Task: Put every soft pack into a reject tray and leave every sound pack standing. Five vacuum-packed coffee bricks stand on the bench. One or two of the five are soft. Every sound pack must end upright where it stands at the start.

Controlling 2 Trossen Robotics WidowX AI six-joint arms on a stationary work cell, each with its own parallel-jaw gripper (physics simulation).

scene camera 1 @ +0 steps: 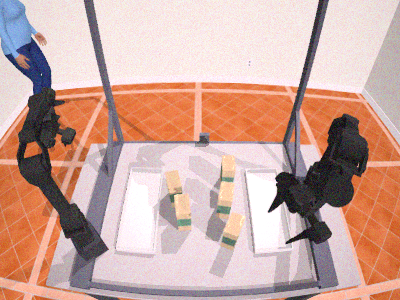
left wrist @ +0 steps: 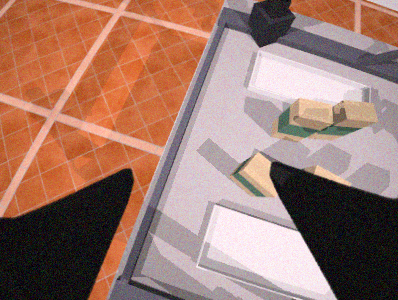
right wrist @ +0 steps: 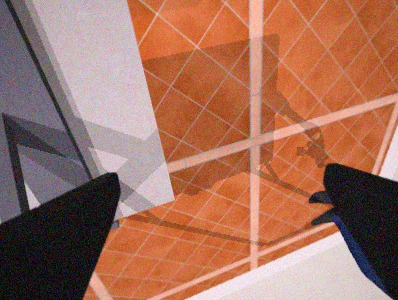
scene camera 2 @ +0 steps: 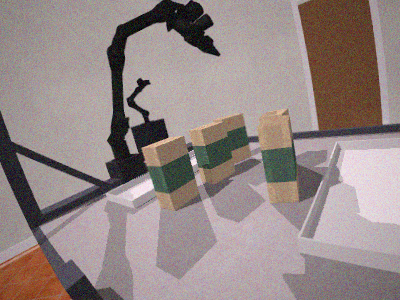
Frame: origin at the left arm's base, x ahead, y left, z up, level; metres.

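Seen in the pictures: left gripper, fingertip midpoint: (scene camera 1: 277,227) (left wrist: 202,171) (scene camera 2: 216,53); right gripper, fingertip midpoint: (scene camera 1: 56,142) (right wrist: 221,177); left arm's base at its link origin: (scene camera 2: 123,158); right arm's base at its link origin: (scene camera 1: 84,237) (left wrist: 274,10).
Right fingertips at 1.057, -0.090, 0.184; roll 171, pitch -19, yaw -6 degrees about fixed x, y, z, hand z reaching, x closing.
Offsets run from my right fingertips to a thing's top centre, as dx, dy, dz.
Five tan coffee bricks with green bands stand upright on the bench. In scene camera 1 two stand left of the middle, a rear one @(-0.484, +0.080, -0.123) (scene camera 1: 173,182) and a front one @(-0.521, +0.188, -0.123) (scene camera 1: 183,210) (scene camera 2: 279,162) (left wrist: 311,116) whose top looks creased in scene camera 2. Three stand in a row to the right: rear brick @(-0.698, +0.004, -0.123) (scene camera 1: 228,167), middle brick @(-0.679, +0.138, -0.123) (scene camera 1: 225,198) (scene camera 2: 212,152), front brick @(-0.697, +0.272, -0.123) (scene camera 1: 233,230) (scene camera 2: 170,172) (left wrist: 257,175). My left gripper (scene camera 1: 278,227) (scene camera 2: 216,39) (left wrist: 202,171) is open and empty, above the right tray. My right gripper (scene camera 1: 65,121) (right wrist: 221,177) is open and empty, beyond the bench's left edge. Softness cannot be told.
A white tray @(-0.343, +0.130, -0.242) (scene camera 1: 140,210) (scene camera 2: 320,195) (left wrist: 305,75) lies at the bench's left in scene camera 1, another white tray @(-0.863, +0.140, -0.242) (scene camera 1: 260,190) (scene camera 2: 132,197) (left wrist: 255,250) at its right. Dark frame posts (scene camera 1: 102,65) (scene camera 1: 309,65) rise at both sides. A person (scene camera 1: 32,60) stands at the back left.
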